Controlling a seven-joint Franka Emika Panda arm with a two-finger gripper.
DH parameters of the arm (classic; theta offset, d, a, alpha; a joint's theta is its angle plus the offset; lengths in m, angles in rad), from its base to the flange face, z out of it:
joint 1: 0 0.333 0 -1.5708
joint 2: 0 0 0 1.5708
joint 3: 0 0.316 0.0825 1.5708
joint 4: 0 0 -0.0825 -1.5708
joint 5: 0 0.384 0 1.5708
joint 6: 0 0 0.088 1.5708
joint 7: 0 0.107 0 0
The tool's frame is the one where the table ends.
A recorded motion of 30 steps. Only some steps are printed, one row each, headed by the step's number.
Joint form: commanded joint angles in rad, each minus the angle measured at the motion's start. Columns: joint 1, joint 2, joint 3, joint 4, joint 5, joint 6, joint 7.
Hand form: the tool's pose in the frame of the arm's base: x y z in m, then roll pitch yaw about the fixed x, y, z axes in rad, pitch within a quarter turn. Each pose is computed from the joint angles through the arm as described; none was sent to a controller.
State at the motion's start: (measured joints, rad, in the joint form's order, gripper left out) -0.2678 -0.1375 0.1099 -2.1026 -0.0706 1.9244 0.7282
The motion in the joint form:
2: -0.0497 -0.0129 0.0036 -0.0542 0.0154 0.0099 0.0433
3: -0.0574 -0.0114 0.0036 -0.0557 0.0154 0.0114 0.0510
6: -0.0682 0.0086 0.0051 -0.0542 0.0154 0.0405 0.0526
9: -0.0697 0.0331 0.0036 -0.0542 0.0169 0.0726 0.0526
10: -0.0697 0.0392 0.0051 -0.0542 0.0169 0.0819 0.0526
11: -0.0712 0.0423 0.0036 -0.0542 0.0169 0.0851 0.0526
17: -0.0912 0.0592 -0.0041 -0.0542 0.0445 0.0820 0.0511
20: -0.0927 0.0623 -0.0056 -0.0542 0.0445 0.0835 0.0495
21: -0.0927 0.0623 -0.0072 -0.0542 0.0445 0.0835 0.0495
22: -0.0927 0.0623 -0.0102 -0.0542 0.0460 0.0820 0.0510
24: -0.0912 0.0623 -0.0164 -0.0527 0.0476 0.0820 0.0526
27: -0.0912 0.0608 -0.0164 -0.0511 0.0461 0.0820 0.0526
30: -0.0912 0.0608 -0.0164 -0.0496 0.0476 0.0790 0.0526
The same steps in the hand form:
2: 0.4866 -0.1030 0.4572 3.0420 0.0062 -0.9562
3: 0.4859 -0.1068 0.4558 3.0411 0.0067 -0.9715
6: 0.4907 -0.1126 0.4489 3.0504 0.0007 -0.9804
9: 0.4965 -0.1155 0.4392 3.0594 -0.0014 -0.9821
10: 0.4983 -0.1151 0.4368 3.0621 -0.0032 -0.9801
11: 0.4986 -0.1168 0.4355 3.0626 -0.0029 -0.9829
17: 0.4967 -0.1295 0.4266 3.0683 0.0299 -1.0223
20: 0.4968 -0.1311 0.4252 3.0676 0.0315 -1.0237
21: 0.4965 -0.1319 0.4252 3.0677 0.0315 -1.0253
22: 0.4960 -0.1333 0.4251 3.0677 0.0335 -1.0306
24: 0.4957 -0.1357 0.4258 3.0701 0.0336 -1.0375
27: 0.4959 -0.1358 0.4273 3.0712 0.0304 -1.0368
30: 0.4959 -0.1357 0.4277 3.0711 0.0323 -1.0376

